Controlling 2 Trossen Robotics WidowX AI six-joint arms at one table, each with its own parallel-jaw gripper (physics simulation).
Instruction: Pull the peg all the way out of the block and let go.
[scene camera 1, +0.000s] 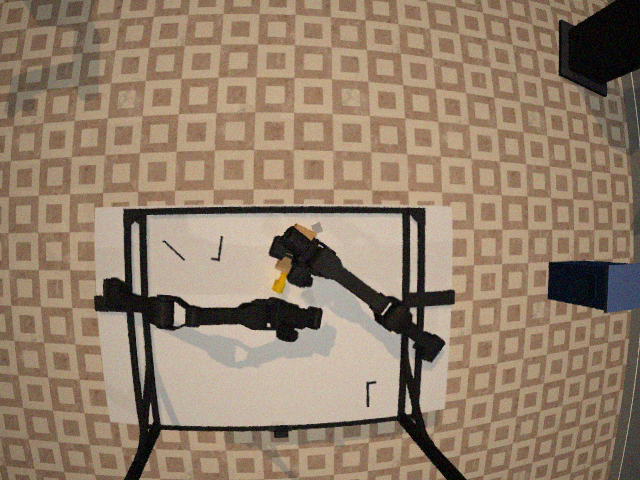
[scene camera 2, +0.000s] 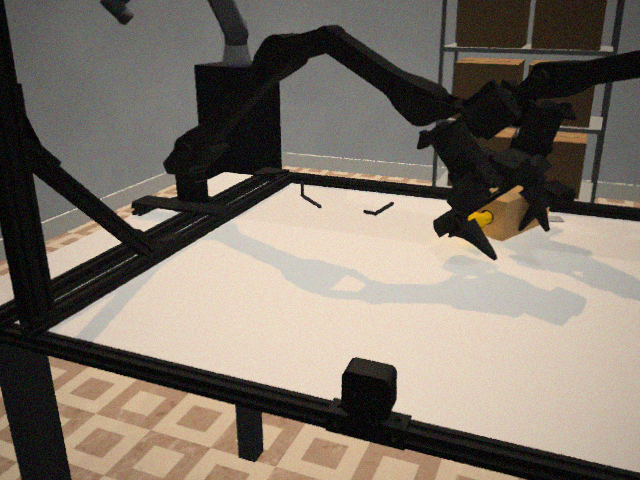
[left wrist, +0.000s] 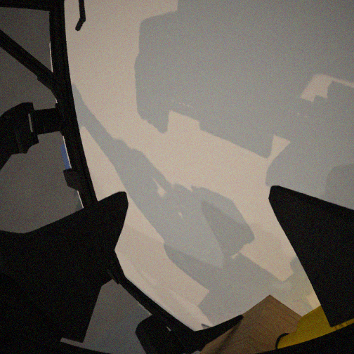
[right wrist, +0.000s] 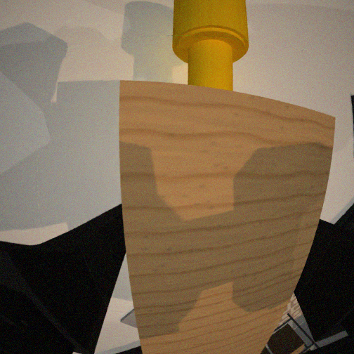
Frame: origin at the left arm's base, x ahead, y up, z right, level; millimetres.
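Seen in the pictures: left gripper, fingertip midpoint: (scene camera 2: 521, 245); right gripper, fingertip midpoint: (scene camera 1: 290, 256); left arm's base, origin of the base link: (scene camera 1: 118, 290) (scene camera 2: 192, 200); right arm's base, origin of the base link: (scene camera 1: 423, 343).
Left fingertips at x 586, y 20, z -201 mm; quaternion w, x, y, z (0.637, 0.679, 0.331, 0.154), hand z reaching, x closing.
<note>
Pixels of each thing's top centre, then the offset from my left fingertips to it. Level surfaces: height alone.
- wooden block, middle of its top: (scene camera 2: 512, 189) (scene camera 1: 296, 250) dx -115, dy +30, dz -160 mm
- yellow peg, middle of its top: (scene camera 2: 486, 208) (scene camera 1: 285, 273) dx -116, dy +11, dz -83 mm
- white table, its level: dy -39 mm
- small grey piece, middle of its top: (scene camera 2: 553, 218) (scene camera 1: 317, 228) dx -79, dy -36, dz -253 mm
The wooden block (scene camera 1: 306, 231) (scene camera 2: 505, 219) (left wrist: 265, 320) (right wrist: 220, 175) is at the upper middle of the table in scene camera 1, set at an angle. The yellow peg (scene camera 1: 279, 283) (scene camera 2: 480, 218) (left wrist: 312, 324) (right wrist: 210, 25) has its shaft in the block's end, with its wide head outside. My right gripper (scene camera 1: 290, 254) (right wrist: 198, 206) is shut on the block, a finger on each side. My left gripper (scene camera 1: 310, 318) (left wrist: 199, 195) is open with nothing between its fingers. The peg's head shows at the lower right of the left wrist view, partly hidden by a finger. How deep the shaft sits is hidden.
A black frame (scene camera 1: 273, 210) borders the white table (scene camera 1: 232, 392). A small grey piece (scene camera 1: 316, 227) lies beside the block. Black angled marks (scene camera 1: 219, 248) (scene camera 2: 379, 208) lie on the table. The two arms' gripper ends are close together in scene camera 2.
</note>
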